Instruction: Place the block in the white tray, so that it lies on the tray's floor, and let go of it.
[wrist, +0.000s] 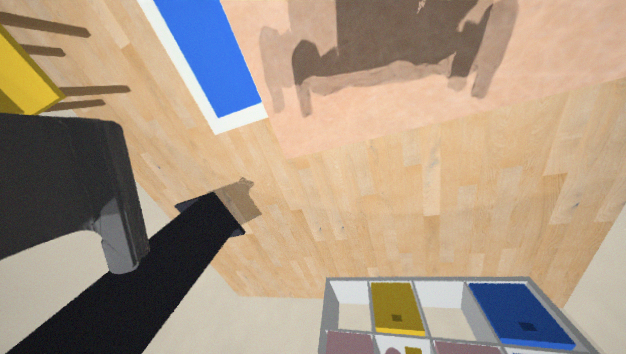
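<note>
My gripper is open and empty; a dark grey part of it (65, 175) with a lighter grey tip shows at the left edge in the wrist view, and the gap between its fingertips does not show. The block does not show in this view. A flat blue panel with a white border (200, 107) lies at the upper left, cut off by the top edge; I cannot tell whether it is part of the white tray. Shadows fall on the pink mat at the top.
The pink mat (295, 142) lies on the wooden table (380, 200). A black arm or post (165, 260) crosses the lower left. A yellow object (37, 82) with brown bars beside it is at the left edge. A grey shelf unit (328, 310) with coloured boxes stands beyond the table.
</note>
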